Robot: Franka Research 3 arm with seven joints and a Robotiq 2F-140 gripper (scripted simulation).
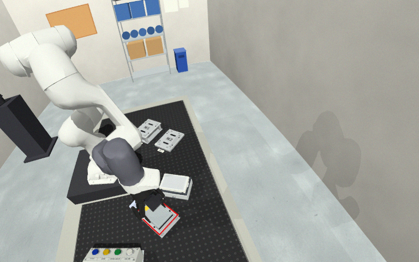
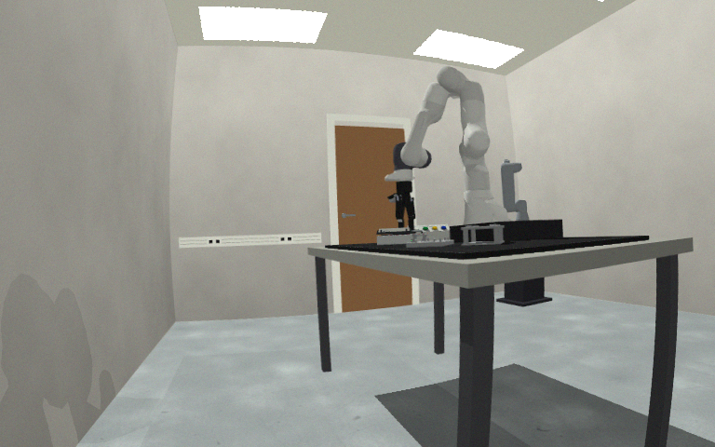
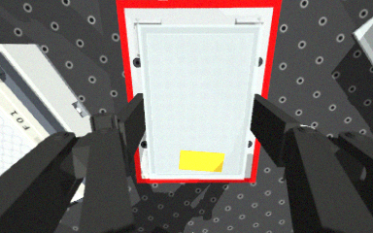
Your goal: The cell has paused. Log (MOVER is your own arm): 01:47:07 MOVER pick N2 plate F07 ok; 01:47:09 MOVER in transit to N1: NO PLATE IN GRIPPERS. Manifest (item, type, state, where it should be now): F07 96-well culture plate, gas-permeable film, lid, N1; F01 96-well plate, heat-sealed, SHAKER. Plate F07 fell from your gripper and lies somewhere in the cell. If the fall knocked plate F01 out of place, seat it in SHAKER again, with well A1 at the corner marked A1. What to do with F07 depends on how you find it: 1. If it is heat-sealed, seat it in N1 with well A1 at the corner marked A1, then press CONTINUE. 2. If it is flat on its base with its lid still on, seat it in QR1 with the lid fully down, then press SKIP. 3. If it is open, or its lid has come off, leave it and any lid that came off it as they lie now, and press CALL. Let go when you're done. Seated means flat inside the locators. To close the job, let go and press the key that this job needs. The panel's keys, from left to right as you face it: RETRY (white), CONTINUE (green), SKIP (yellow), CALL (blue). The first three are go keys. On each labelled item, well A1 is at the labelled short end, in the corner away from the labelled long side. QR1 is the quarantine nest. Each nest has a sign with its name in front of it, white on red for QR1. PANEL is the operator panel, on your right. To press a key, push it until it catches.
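Now: the pale flat rectangular piece 10 mm below my hand. From my hand the other things lie so: white 96-well plate (120 mm to the left, 110 mm ahead, 10 mm below); white retry key (150 mm to the right, 130 mm behind); green continue key (170 mm behind, 140 mm to the right).
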